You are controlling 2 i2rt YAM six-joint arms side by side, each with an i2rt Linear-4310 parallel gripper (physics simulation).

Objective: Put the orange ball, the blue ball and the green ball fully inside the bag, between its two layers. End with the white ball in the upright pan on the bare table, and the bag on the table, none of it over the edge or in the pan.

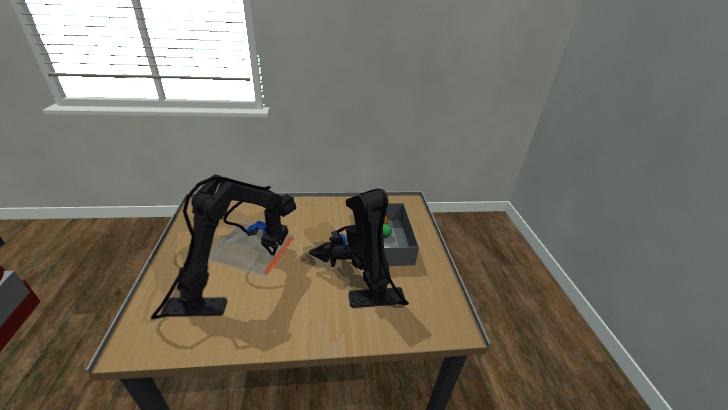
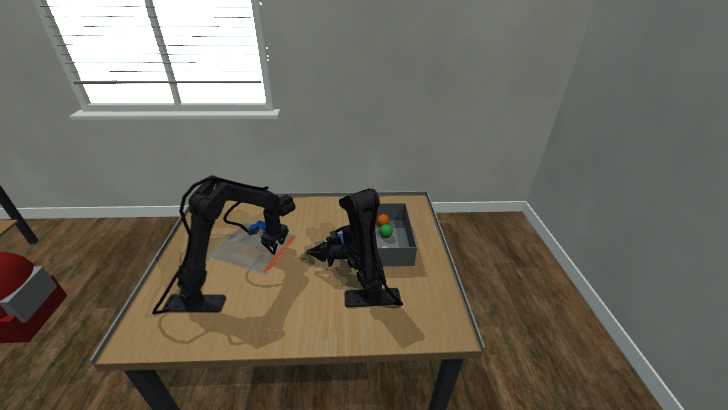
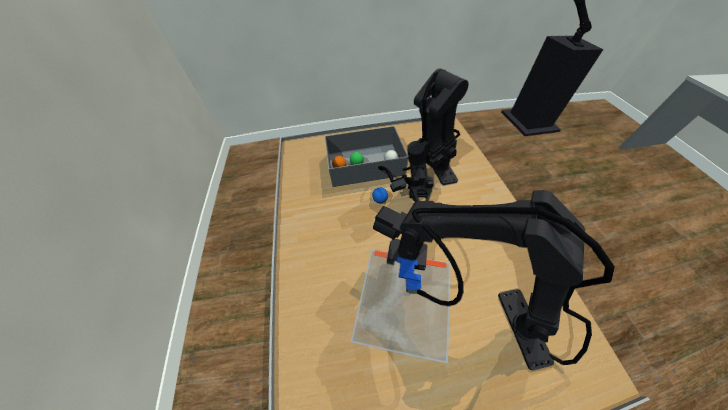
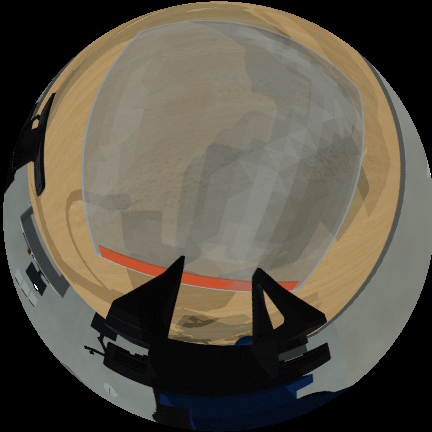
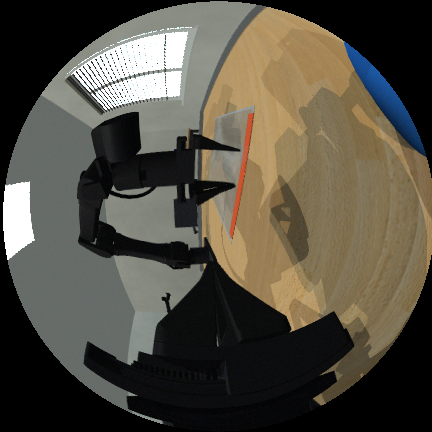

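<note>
The clear bag (image 1: 231, 254) (image 2: 234, 255) (image 3: 422, 325) (image 4: 200, 125) lies flat on the table, its orange-striped edge toward the pan. My left gripper (image 1: 273, 250) (image 4: 220, 267) (image 5: 236, 167) is open above the bag near that stripe. My right gripper (image 1: 311, 252) (image 2: 308, 251) (image 5: 211, 266) is shut and empty, low beyond the striped edge. The blue ball (image 3: 380, 195) (image 5: 392, 97) is on the table between pan and bag. The orange ball (image 2: 383, 220) (image 3: 339, 162), green ball (image 1: 386, 230) (image 2: 386, 231) (image 3: 356, 158) and white ball (image 3: 391, 155) are in the upright grey pan (image 1: 402, 257) (image 2: 399, 257) (image 3: 356, 175).
The right arm's base (image 1: 376, 298) (image 2: 372, 297) (image 3: 448, 175) stands near the pan. The left arm's base (image 1: 193, 306) (image 2: 196, 303) (image 3: 537, 353) is on the bag's side of the table. A thin raised rim (image 3: 275, 219) runs along the table's far edge.
</note>
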